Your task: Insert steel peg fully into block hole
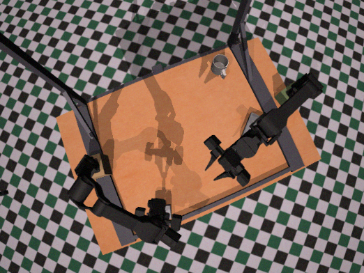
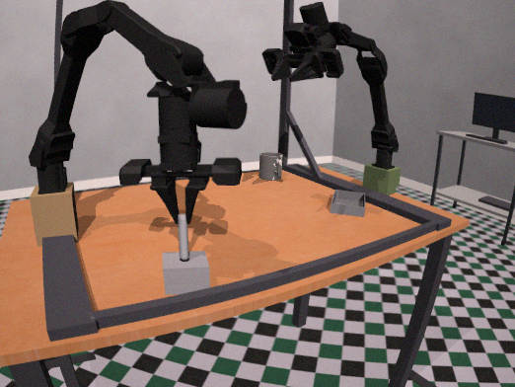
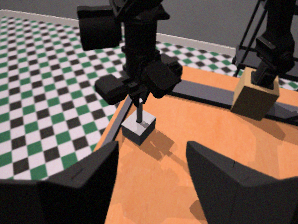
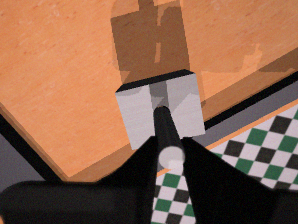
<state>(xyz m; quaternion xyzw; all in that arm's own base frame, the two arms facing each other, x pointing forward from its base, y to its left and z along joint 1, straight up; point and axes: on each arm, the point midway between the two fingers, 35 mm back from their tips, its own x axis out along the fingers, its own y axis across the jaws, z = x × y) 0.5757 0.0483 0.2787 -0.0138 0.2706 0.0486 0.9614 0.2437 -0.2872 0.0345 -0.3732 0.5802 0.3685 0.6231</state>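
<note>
Now: right hand 110 mm above the grey block. Round my right hand: grey tray: 560 mm to the left, 210 mm behind, 140 mm below.
</note>
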